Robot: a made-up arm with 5 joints. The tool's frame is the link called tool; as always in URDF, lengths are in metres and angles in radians. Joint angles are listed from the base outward.
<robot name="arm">
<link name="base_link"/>
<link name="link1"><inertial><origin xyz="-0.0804 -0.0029 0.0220"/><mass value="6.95"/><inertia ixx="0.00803" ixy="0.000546" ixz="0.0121" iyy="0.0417" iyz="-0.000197" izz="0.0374"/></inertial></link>
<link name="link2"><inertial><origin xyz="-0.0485 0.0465 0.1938"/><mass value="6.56"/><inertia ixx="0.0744" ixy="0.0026" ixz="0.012" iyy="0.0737" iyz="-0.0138" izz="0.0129"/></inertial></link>
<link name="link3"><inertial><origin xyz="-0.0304 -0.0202 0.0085"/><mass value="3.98"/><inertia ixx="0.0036" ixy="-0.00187" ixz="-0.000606" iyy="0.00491" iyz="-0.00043" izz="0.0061"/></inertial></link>
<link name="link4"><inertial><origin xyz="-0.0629 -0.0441 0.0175"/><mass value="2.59"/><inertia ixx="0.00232" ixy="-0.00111" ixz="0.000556" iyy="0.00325" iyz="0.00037" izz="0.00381"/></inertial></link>
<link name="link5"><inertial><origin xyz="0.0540 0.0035 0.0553"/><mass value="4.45"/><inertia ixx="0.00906" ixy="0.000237" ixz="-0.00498" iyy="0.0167" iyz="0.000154" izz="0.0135"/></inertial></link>
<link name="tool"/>
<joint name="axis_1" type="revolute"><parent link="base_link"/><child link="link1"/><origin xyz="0 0 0.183" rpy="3.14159 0 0"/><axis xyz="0 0 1"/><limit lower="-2.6" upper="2.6"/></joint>
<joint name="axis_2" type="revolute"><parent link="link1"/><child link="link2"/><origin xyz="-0.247 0.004 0.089" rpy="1.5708 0 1.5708"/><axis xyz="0 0 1"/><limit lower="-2.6" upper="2.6"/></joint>
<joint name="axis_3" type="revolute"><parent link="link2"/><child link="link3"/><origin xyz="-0.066 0.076 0.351" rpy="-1.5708 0 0"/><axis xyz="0 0 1"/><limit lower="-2.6" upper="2.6"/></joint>
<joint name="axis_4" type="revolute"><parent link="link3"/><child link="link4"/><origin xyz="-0.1 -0.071 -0.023" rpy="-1.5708 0 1.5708"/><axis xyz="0 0 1"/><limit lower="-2.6" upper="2.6"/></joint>
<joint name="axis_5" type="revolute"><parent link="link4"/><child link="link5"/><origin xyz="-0.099 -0.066 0.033" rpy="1.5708 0 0"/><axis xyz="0 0 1"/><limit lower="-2.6" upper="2.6"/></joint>
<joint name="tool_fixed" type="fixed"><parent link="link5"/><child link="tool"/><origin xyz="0.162 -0.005 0.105" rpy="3.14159 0 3.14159"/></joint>
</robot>
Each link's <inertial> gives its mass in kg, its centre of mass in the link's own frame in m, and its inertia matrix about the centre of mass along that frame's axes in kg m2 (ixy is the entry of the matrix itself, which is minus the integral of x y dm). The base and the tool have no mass. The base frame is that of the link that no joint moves.
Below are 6 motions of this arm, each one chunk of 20 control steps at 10 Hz.
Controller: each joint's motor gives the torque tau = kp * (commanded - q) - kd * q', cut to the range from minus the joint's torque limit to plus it. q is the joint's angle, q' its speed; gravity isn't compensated. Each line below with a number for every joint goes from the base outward.
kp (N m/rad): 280 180 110 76 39
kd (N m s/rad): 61 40 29 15 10
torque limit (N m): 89 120 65 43 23
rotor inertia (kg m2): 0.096 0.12 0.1 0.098 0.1
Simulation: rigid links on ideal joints. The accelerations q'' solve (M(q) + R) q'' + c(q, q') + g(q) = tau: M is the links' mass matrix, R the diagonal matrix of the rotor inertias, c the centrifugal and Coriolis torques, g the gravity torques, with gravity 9.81 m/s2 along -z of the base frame. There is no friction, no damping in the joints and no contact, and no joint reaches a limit. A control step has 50 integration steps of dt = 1/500 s. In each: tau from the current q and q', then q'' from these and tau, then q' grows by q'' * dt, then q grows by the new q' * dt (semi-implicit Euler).
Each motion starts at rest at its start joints. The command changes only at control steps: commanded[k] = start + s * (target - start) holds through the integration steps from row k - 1 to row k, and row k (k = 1, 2, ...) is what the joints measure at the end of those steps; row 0 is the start. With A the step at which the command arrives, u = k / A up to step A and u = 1 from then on. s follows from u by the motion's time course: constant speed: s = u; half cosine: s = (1 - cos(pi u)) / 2; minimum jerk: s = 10 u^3 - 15 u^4 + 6 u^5; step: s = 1 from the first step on.
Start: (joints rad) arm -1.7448 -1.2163 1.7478 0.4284 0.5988
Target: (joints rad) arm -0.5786 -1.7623 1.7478 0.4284 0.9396
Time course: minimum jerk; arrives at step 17
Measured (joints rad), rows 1 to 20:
1: -1.7426 -1.1883 1.7246 0.4606 0.5909
2: -1.7385 -1.1686 1.7021 0.4885 0.5842
3: -1.7242 -1.1625 1.6867 0.5043 0.5835
4: -1.6950 -1.1683 1.6761 0.5132 0.5887
5: -1.6479 -1.1853 1.6685 0.5184 0.5997
6: -1.5817 -1.2127 1.6630 0.5215 0.6166
7: -1.4974 -1.2493 1.6589 0.5236 0.6387
8: -1.3977 -1.2933 1.6557 0.5250 0.6653
9: -1.2869 -1.3426 1.6533 0.5261 0.6951
10: -1.1703 -1.3947 1.6514 0.5269 0.7267
11: -1.0540 -1.4467 1.6499 0.5276 0.7582
12: -0.9437 -1.4961 1.6489 0.5281 0.7882
13: -0.8451 -1.5404 1.6483 0.5284 0.8151
14: -0.7623 -1.5776 1.6480 0.5286 0.8379
15: -0.6980 -1.6066 1.6478 0.5287 0.8558
16: -0.6526 -1.6271 1.6477 0.5287 0.8687
17: -0.6236 -1.6404 1.6475 0.5288 0.8773
18: -0.6059 -1.6487 1.6471 0.5291 0.8827
19: -0.5952 -1.6538 1.6466 0.5293 0.8862
20: -0.5887 -1.6570 1.6461 0.5295 0.8884

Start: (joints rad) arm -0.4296 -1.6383 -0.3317 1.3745 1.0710
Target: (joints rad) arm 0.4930 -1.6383 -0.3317 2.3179 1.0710
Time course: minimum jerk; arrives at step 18
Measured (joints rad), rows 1 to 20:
1: -0.4285 -1.6066 -0.3227 1.3659 1.0793
2: -0.4254 -1.5830 -0.3150 1.3640 1.0849
3: -0.4153 -1.5694 -0.3100 1.3711 1.0892
4: -0.3951 -1.5618 -0.3065 1.3905 1.0922
5: -0.3623 -1.5578 -0.3038 1.4242 1.0943
6: -0.3160 -1.5561 -0.3015 1.4730 1.0956
7: -0.2564 -1.5561 -0.2994 1.5364 1.0962
8: -0.1852 -1.5571 -0.2974 1.6124 1.0962
9: -0.1048 -1.5588 -0.2954 1.6982 1.0958
10: -0.0188 -1.5611 -0.2933 1.7901 1.0950
11: 0.0691 -1.5637 -0.2913 1.8838 1.0939
12: 0.1548 -1.5665 -0.2894 1.9750 1.0925
13: 0.2344 -1.5693 -0.2876 2.0595 1.0910
14: 0.3046 -1.5721 -0.2860 2.1336 1.0894
15: 0.3627 -1.5747 -0.2845 2.1946 1.0880
16: 0.4075 -1.5771 -0.2834 2.2410 1.0867
17: 0.4390 -1.5792 -0.2825 2.2731 1.0857
18: 0.4593 -1.5809 -0.2818 2.2930 1.0849
19: 0.4720 -1.5822 -0.2814 2.3049 1.0845
20: 0.4799 -1.5833 -0.2810 2.3119 1.0842

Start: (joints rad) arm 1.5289 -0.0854 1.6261 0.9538 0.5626
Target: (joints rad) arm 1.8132 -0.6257 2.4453 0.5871 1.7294
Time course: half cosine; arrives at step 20
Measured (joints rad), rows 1 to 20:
1: 1.5288 -0.0963 1.6239 0.9428 0.5725
2: 1.5313 -0.1072 1.6274 0.9328 0.5870
3: 1.5358 -0.1189 1.6369 0.9238 0.6079
4: 1.5428 -0.1334 1.6535 0.9136 0.6374
5: 1.5525 -0.1513 1.6774 0.9014 0.6766
6: 1.5650 -0.1727 1.7087 0.8868 0.7259
7: 1.5799 -0.1976 1.7468 0.8700 0.7846
8: 1.5971 -0.2254 1.7910 0.8513 0.8518
9: 1.6160 -0.2557 1.8404 0.8312 0.9260
10: 1.6363 -0.2876 1.8939 0.8100 1.0057
11: 1.6575 -0.3206 1.9504 0.7883 1.0889
12: 1.6790 -0.3538 2.0086 0.7666 1.1737
13: 1.7003 -0.3865 2.0672 0.7454 1.2581
14: 1.7209 -0.4179 2.1249 0.7251 1.3402
15: 1.7403 -0.4473 2.1803 0.7061 1.4180
16: 1.7579 -0.4740 2.2321 0.6889 1.4898
17: 1.7734 -0.4973 2.2789 0.6740 1.5537
18: 1.7864 -0.5166 2.3196 0.6616 1.6084
19: 1.7965 -0.5314 2.3530 0.6523 1.6524
20: 1.8036 -0.5412 2.3781 0.6463 1.6846

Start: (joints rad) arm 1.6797 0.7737 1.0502 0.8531 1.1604
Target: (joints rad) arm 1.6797 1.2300 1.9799 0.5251 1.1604
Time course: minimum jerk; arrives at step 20
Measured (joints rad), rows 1 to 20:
1: 1.6772 0.7351 1.0706 0.8293 1.1719
2: 1.6789 0.7062 1.0930 0.8053 1.1854
3: 1.6798 0.6924 1.1128 0.7903 1.1944
4: 1.6800 0.6901 1.1346 0.7786 1.2001
5: 1.6799 0.6972 1.1627 0.7663 1.2038
6: 1.6797 0.7125 1.1996 0.7512 1.2063
7: 1.6796 0.7351 1.2465 0.7324 1.2082
8: 1.6796 0.7641 1.3035 0.7097 1.2097
9: 1.6798 0.7984 1.3696 0.6836 1.2111
10: 1.6800 0.8366 1.4428 0.6549 1.2125
11: 1.6803 0.8773 1.5208 0.6246 1.2139
12: 1.6805 0.9189 1.6006 0.5940 1.2154
13: 1.6807 0.9597 1.6791 0.5645 1.2168
14: 1.6807 0.9982 1.7534 0.5371 1.2182
15: 1.6806 1.0331 1.8209 0.5130 1.2193
16: 1.6804 1.0632 1.8793 0.4928 1.2202
17: 1.6801 1.0878 1.9274 0.4769 1.2208
18: 1.6799 1.1066 1.9645 0.4655 1.2212
19: 1.6797 1.1199 1.9911 0.4581 1.2214
20: 1.6795 1.1286 2.0089 0.4539 1.2214

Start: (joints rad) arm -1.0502 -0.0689 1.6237 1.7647 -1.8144
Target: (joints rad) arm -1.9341 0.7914 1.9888 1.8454 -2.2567
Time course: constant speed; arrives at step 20
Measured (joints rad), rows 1 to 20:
1: -1.0663 -0.0736 1.6279 1.7320 -1.8382
2: -1.0920 -0.0631 1.6375 1.7087 -1.8651
3: -1.1250 -0.0401 1.6498 1.6978 -1.8899
4: -1.1625 -0.0100 1.6643 1.6932 -1.9134
5: -1.2027 0.0244 1.6805 1.6916 -1.9361
6: -1.2444 0.0612 1.6981 1.6915 -1.9584
7: -1.2872 0.0995 1.7168 1.6921 -1.9803
8: -1.3305 0.1387 1.7361 1.6930 -2.0021
9: -1.3741 0.1784 1.7560 1.6942 -2.0237
10: -1.4180 0.2186 1.7763 1.6954 -2.0452
11: -1.4620 0.2589 1.7968 1.6969 -2.0666
12: -1.5061 0.2995 1.8176 1.6984 -2.0879
13: -1.5502 0.3402 1.8384 1.7001 -2.1091
14: -1.5944 0.3811 1.8593 1.7020 -2.1304
15: -1.6385 0.4220 1.8803 1.7041 -2.1516
16: -1.6827 0.4631 1.9013 1.7064 -2.1727
17: -1.7269 0.5043 1.9223 1.7088 -2.1939
18: -1.7711 0.5456 1.9432 1.7116 -2.2150
19: -1.8153 0.5870 1.9642 1.7145 -2.2362
20: -1.8595 0.6285 1.9851 1.7177 -2.2573

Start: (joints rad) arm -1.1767 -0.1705 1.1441 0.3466 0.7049
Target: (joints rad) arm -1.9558 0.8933 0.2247 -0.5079 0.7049
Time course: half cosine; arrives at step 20
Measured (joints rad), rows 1 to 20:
1: -1.1780 -0.1789 1.1362 0.3588 0.7086
2: -1.1839 -0.1777 1.1254 0.3604 0.7114
3: -1.1960 -0.1661 1.1098 0.3507 0.7135
4: -1.2154 -0.1439 1.0880 0.3306 0.7149
5: -1.2423 -0.1114 1.0593 0.3010 0.7158
6: -1.2765 -0.0695 1.0236 0.2629 0.7162
7: -1.3174 -0.0190 0.9815 0.2173 0.7163
8: -1.3642 0.0386 0.9336 0.1653 0.7159
9: -1.4159 0.1022 0.8810 0.1084 0.7151
10: -1.4713 0.1700 0.8248 0.0481 0.7137
11: -1.5290 0.2406 0.7663 -0.0142 0.7118
12: -1.5876 0.3123 0.7069 -0.0768 0.7093
13: -1.6458 0.3834 0.6481 -0.1383 0.7063
14: -1.7020 0.4523 0.5910 -0.1972 0.7028
15: -1.7549 0.5172 0.5371 -0.2521 0.6989
16: -1.8031 0.5768 0.4876 -0.3019 0.6949
17: -1.8455 0.6293 0.4437 -0.3453 0.6908
18: -1.8808 0.6736 0.4064 -0.3813 0.6870
19: -1.9084 0.7083 0.3768 -0.4091 0.6835
20: -1.9275 0.7325 0.3556 -0.4279 0.6804

